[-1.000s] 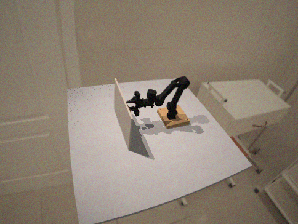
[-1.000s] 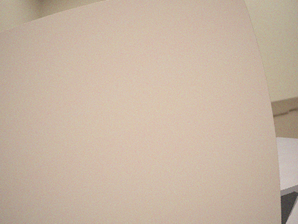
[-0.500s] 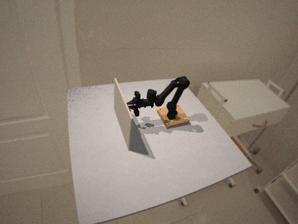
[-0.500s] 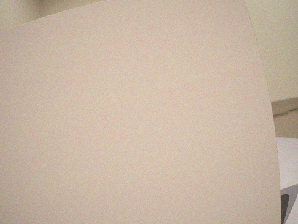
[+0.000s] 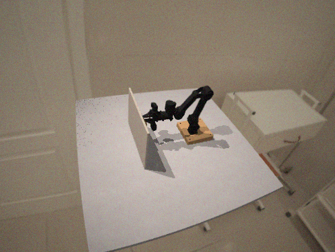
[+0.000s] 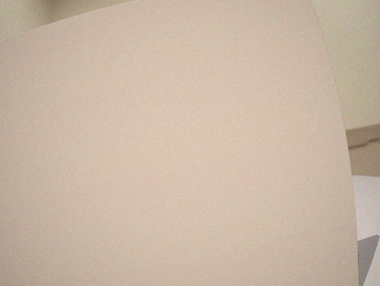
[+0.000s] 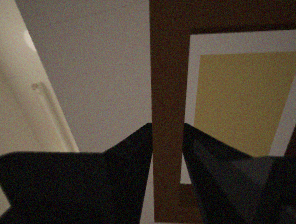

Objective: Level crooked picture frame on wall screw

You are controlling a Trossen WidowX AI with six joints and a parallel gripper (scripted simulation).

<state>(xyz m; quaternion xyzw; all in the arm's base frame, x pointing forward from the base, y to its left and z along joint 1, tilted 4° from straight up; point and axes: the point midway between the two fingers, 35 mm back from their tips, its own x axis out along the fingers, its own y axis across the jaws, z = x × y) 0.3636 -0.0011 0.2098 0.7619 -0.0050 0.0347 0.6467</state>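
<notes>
My gripper tip is 1 cm short of the picture frame, 1 cm to the right of it and 5 cm above it. From my gripper tip the other things lie so: wall panel (2 cm ahead, 1 cm to the right, 7 cm below).
</notes>
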